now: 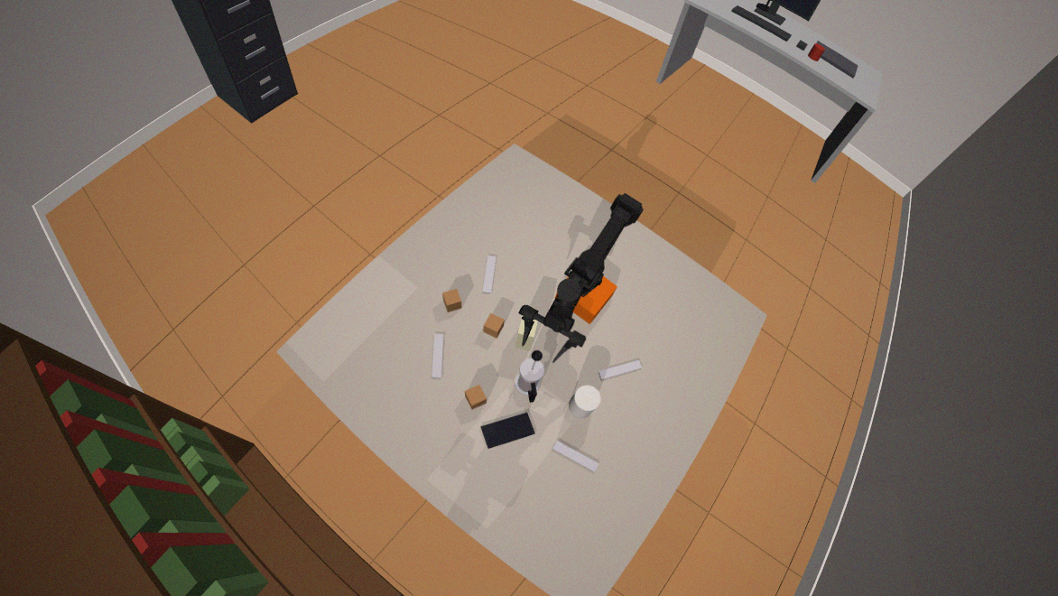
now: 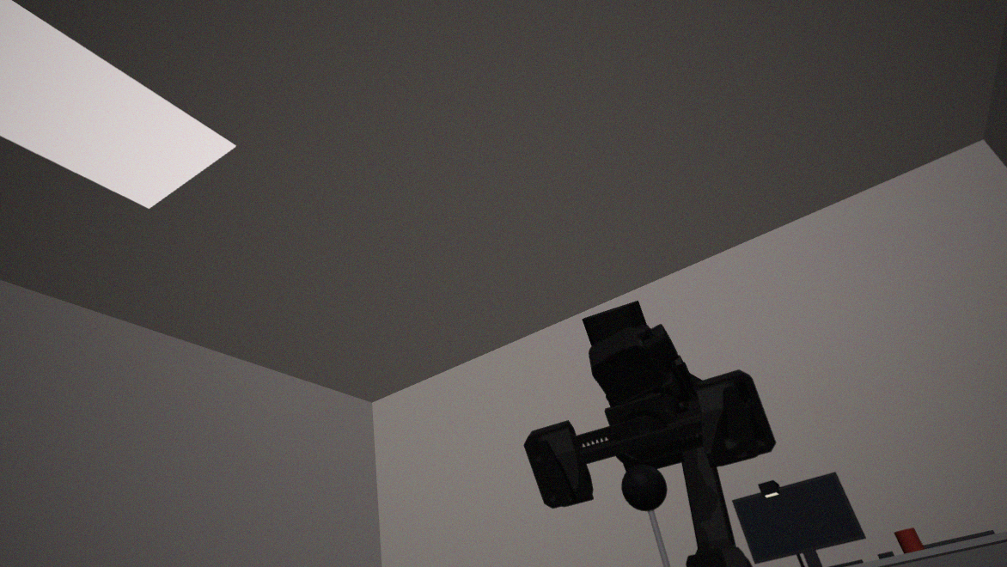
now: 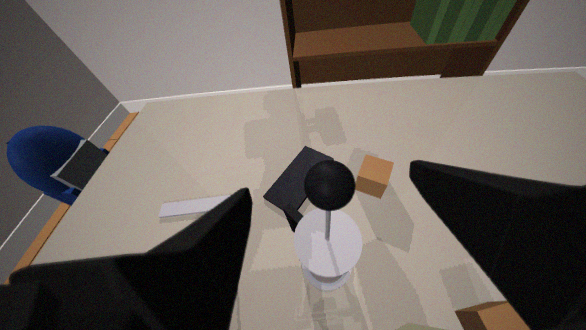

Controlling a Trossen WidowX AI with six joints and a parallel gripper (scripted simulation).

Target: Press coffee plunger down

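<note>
Now: the coffee press 1 cm ahead of my gripper tip, 1 cm to the left of it and 13 cm below it. Round my gripper tip: pale yellow block 10 cm behind, 12 cm to the right, 20 cm below; dark flat slab 15 cm ahead, 7 cm to the left, 25 cm below; white cylinder 8 cm behind, 17 cm to the left, 21 cm below.
</note>
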